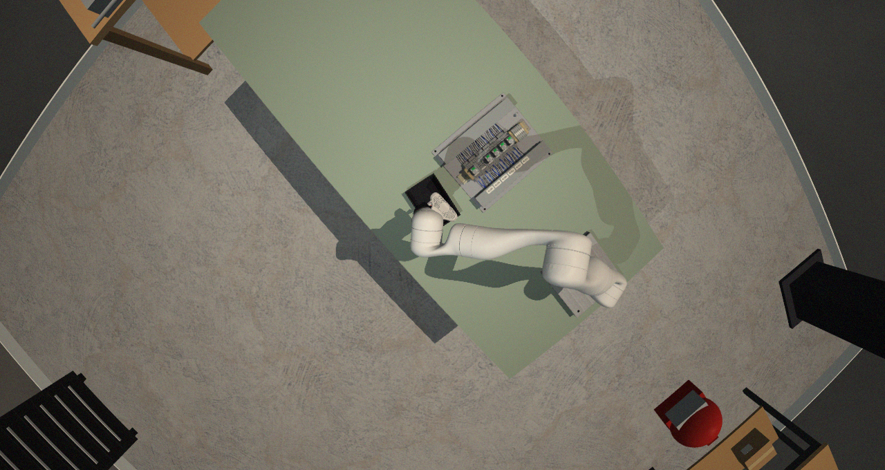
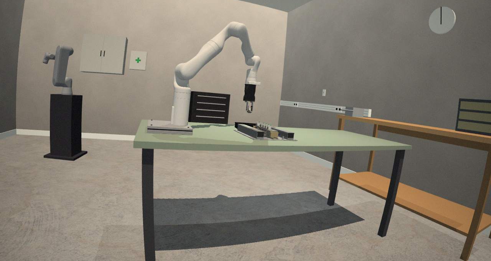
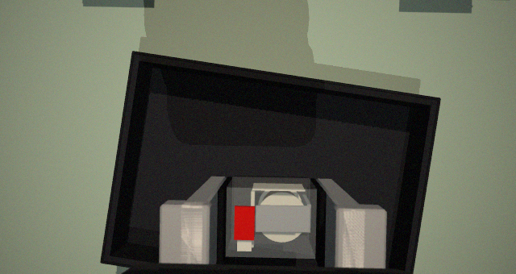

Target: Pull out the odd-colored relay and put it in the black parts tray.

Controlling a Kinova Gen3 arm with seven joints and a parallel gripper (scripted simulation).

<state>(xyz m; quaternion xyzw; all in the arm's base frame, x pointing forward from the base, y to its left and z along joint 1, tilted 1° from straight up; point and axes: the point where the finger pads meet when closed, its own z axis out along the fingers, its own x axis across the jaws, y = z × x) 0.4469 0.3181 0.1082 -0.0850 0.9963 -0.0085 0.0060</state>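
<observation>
My hand is 12 cm above the black parts tray. From my hand the other things lie so: relay (26 cm to the right, 9 cm below, 4 cm ahead); relay panel (26 cm to the right, 12 cm below, 4 cm ahead).
</observation>
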